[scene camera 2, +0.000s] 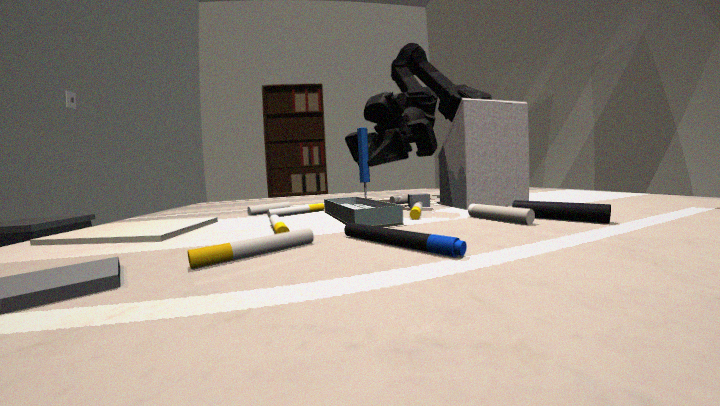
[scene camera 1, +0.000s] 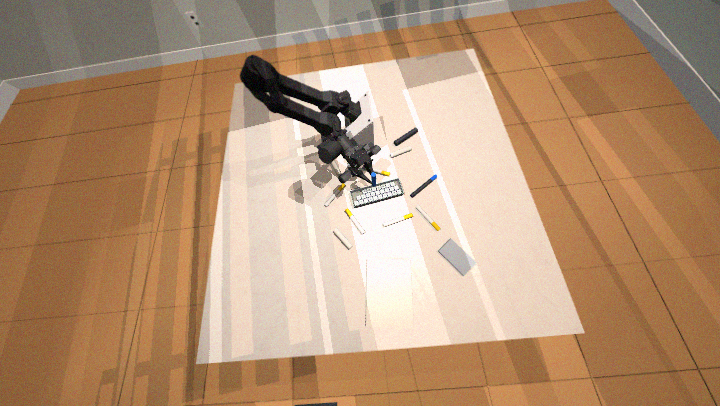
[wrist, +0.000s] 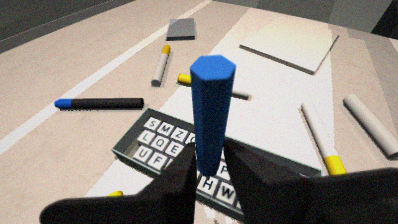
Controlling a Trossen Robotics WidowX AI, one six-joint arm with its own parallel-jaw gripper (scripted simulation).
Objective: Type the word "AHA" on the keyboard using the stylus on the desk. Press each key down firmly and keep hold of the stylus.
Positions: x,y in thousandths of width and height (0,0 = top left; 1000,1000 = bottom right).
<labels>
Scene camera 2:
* my gripper: 505,405
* pen with blue cap: 626,607
</labels>
